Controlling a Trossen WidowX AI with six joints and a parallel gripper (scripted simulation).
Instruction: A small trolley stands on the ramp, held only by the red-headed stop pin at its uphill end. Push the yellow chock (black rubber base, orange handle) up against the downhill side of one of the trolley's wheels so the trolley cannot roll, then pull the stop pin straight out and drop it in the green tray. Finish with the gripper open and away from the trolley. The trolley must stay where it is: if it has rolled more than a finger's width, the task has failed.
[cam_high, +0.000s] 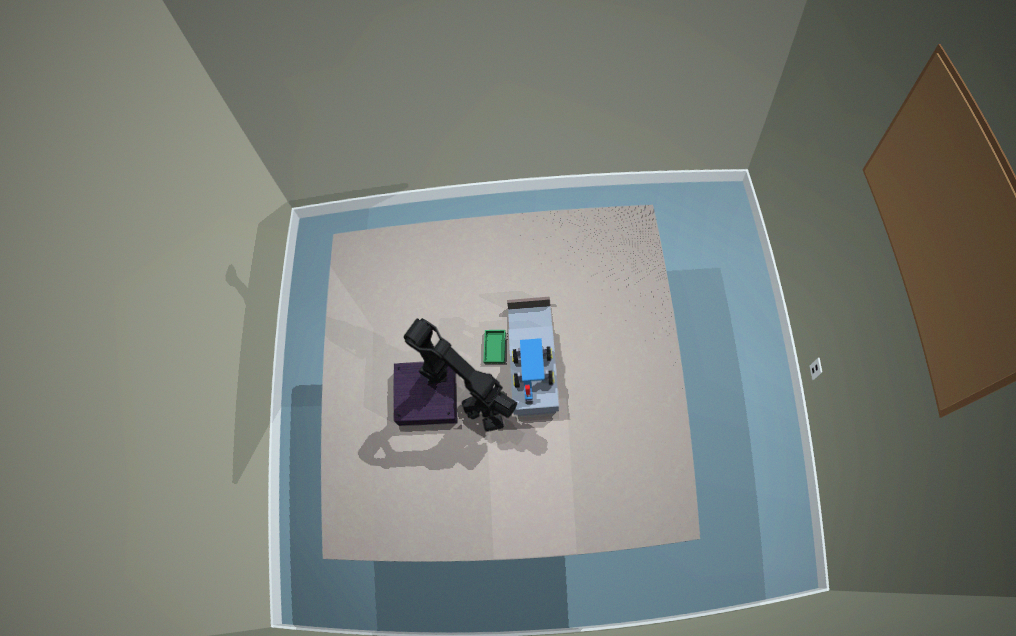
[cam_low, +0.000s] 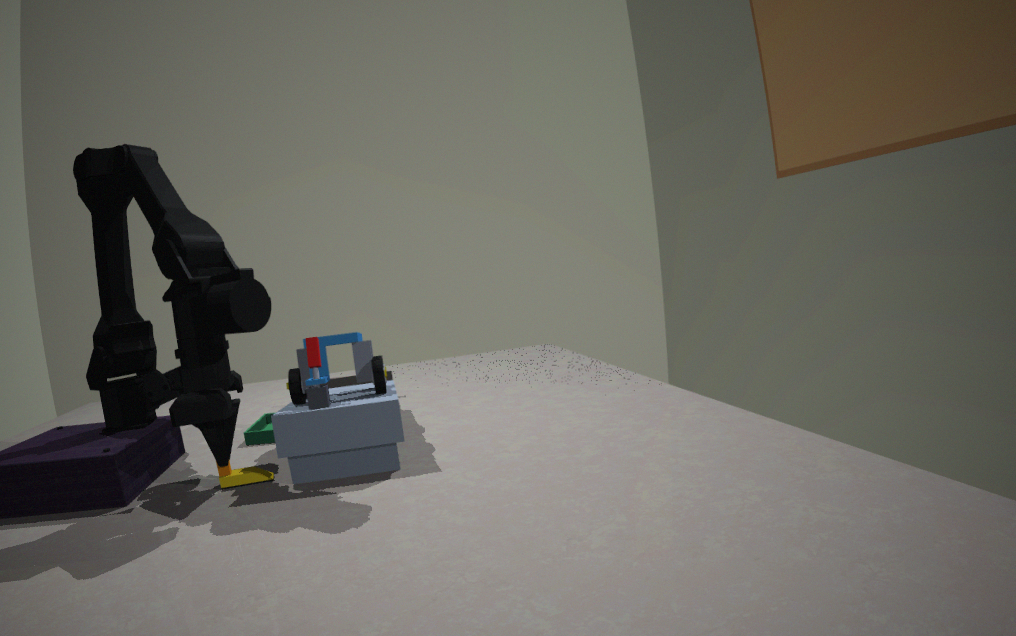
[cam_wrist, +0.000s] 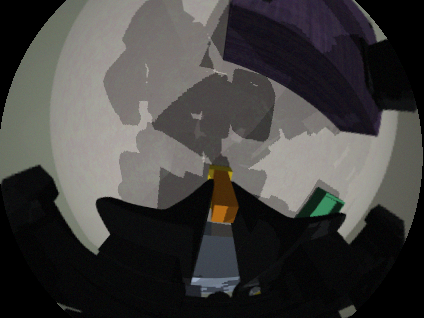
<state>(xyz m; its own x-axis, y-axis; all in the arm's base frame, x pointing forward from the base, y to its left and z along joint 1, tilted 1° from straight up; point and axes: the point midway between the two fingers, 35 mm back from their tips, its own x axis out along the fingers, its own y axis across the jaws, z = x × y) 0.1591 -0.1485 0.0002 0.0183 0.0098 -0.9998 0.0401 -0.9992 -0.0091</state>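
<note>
Now: the red-headed stop pin 13 cm ahead of my gripper tip and 10 cm above it. Round my gripper tip: blue trolley 16 cm ahead, 10 cm to the left, 8 cm above; green tray 5 cm ahead, 23 cm to the left, 4 cm below; yellow chock 2 cm ahead, 1 cm below.
</note>
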